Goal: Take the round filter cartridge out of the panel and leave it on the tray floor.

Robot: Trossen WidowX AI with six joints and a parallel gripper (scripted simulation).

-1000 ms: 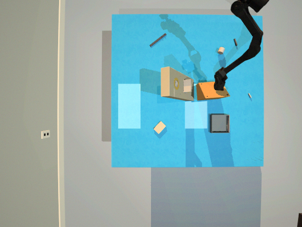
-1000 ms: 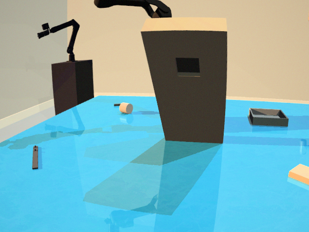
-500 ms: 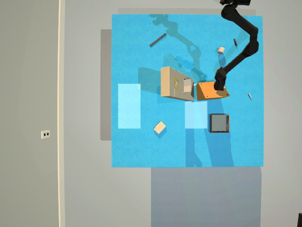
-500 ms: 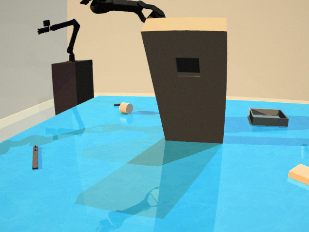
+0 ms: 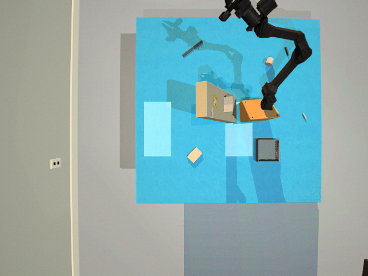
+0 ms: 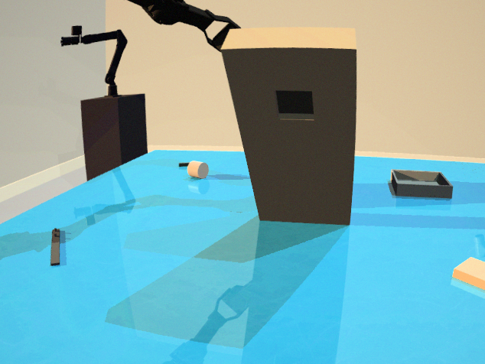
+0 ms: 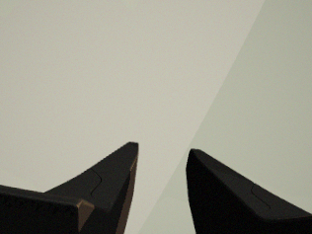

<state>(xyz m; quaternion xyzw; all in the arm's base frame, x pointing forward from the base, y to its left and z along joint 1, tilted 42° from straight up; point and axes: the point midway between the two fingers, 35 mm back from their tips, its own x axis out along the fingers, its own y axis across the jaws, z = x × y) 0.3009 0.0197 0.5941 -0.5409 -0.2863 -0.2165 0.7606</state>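
The round filter cartridge lies 43 cm to the left of my gripper tip, 28 cm below it and 3 cm behind it. From my gripper tip the other things lie so: tray (67 cm to the left, 54 cm below, 48 cm behind); dark rod (56 cm behind, 54 cm below, 3 cm to the right); peg (72 cm behind, 54 cm below, 41 cm to the left).
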